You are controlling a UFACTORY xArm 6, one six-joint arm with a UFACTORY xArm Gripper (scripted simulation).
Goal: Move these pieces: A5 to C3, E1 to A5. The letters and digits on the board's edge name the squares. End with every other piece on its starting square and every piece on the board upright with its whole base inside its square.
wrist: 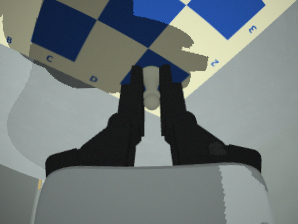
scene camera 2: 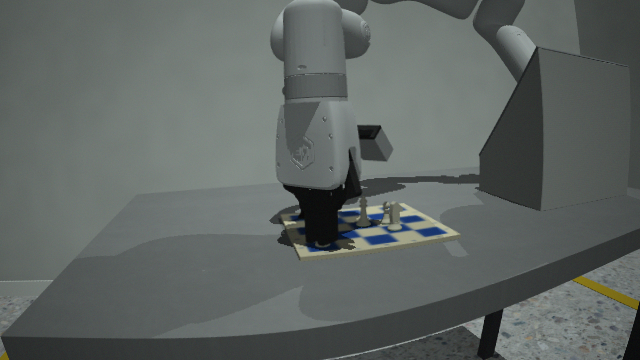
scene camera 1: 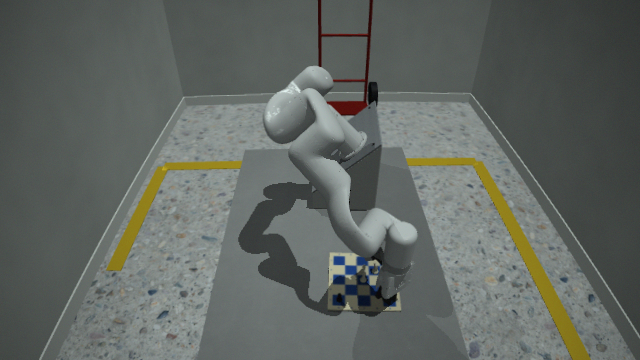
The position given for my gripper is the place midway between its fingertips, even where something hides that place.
I see my gripper (scene camera 2: 322,241).
My gripper shows as well in the wrist view (wrist: 151,80).
